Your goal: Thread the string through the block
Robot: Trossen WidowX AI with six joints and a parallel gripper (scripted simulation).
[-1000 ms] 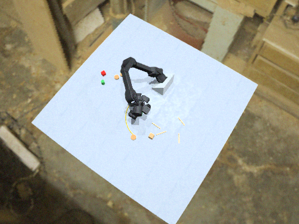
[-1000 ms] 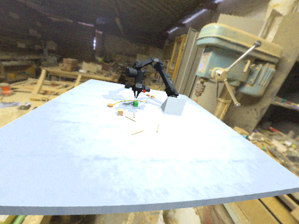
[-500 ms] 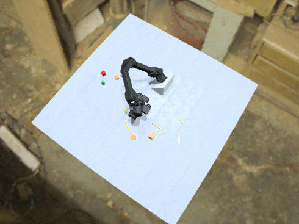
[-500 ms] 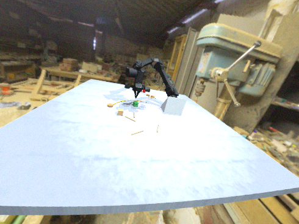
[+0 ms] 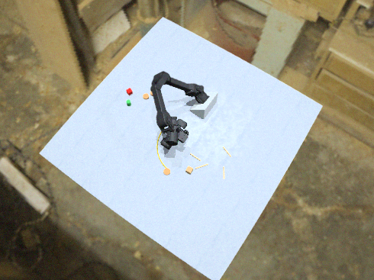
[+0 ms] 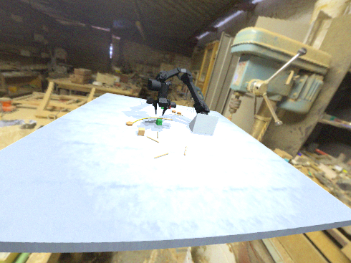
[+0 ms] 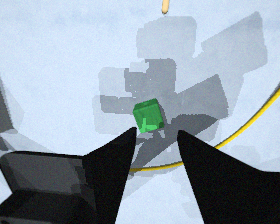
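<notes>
Now: gripper tip 10 mm past the green cube and 50 mm above it. The rest, counted from my gripper tip: round wooden button (160 mm ahead, 90 mm to the left, 60 mm below); tan cube (70 mm ahead, 180 mm to the left, 50 mm below); thin wooden stick (50 mm behind, 120 mm to the right, 60 mm below).
</notes>
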